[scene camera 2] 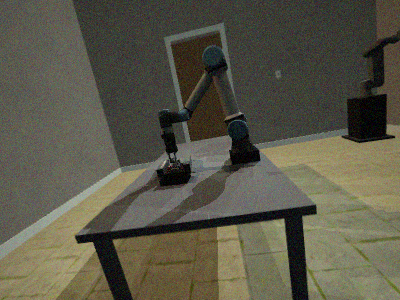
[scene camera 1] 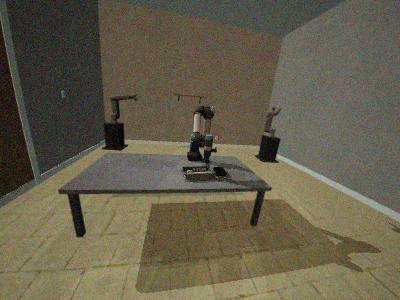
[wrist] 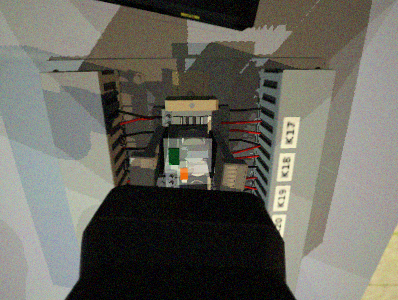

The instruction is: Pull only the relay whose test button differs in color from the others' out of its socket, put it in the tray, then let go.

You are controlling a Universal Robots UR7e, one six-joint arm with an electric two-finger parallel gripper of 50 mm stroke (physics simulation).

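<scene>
The relay with a green test button, a clear-cased block, is between the fingers of my gripper. The gripper is shut on it and holds it upright, raised above the socket row. The neighbouring relay with an orange test button shows just below it in the wrist view, partly hidden by the black gripper body. The other relays are hidden there. The black tray lies beyond the end of the relay row, partly cut off at the top of the wrist view.
Grey slotted wire ducts flank the row, with red and black wires running to the sockets. A tan end block closes the row. Label K17 is on the right duct. The assembly stands on the grey table.
</scene>
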